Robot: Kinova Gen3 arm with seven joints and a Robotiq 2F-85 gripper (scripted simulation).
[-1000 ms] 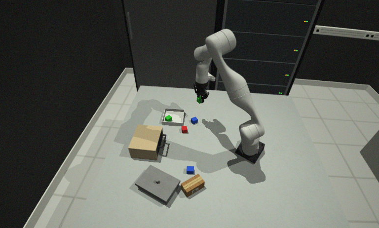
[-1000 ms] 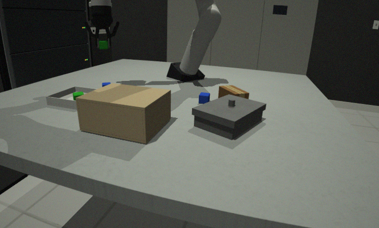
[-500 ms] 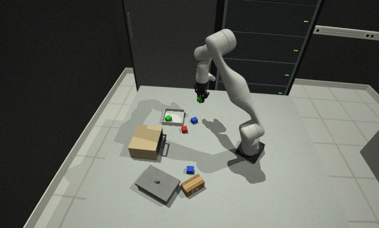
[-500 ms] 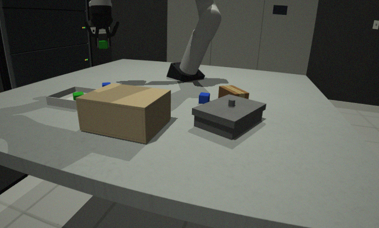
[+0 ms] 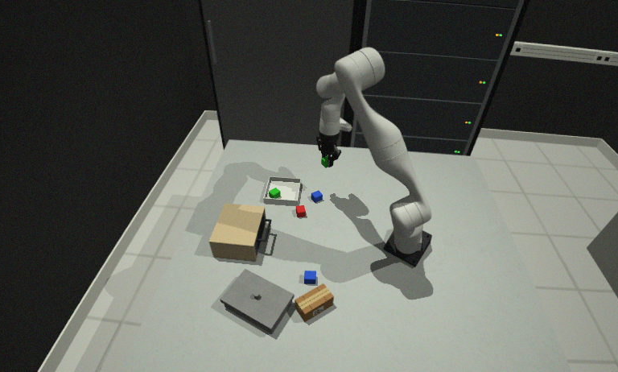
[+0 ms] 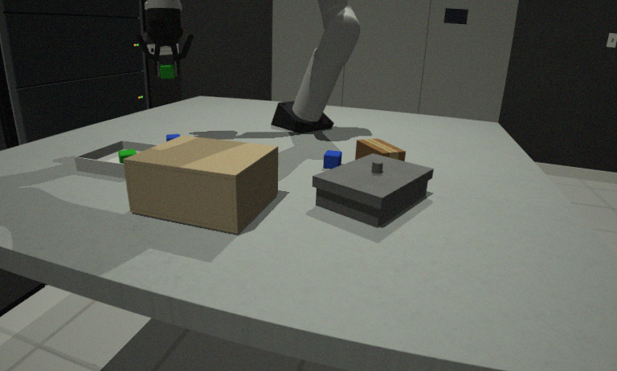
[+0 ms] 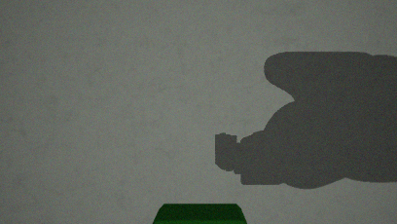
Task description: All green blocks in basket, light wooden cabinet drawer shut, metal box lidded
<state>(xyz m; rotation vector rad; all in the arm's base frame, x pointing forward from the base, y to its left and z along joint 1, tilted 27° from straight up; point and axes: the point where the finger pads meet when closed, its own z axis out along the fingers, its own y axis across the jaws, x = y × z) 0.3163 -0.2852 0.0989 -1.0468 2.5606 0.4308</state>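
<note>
Now: hand 180 mm short of the basket, 30 mm to the right of it and 180 mm above it. The rest, counted from my hand: light wooden cabinet: 250 mm ahead, 320 mm to the left, 150 mm below; cabinet drawer: 240 mm ahead, 320 mm to the left, 150 mm below; red block: 70 mm ahead, 140 mm to the left, 170 mm below.
</note>
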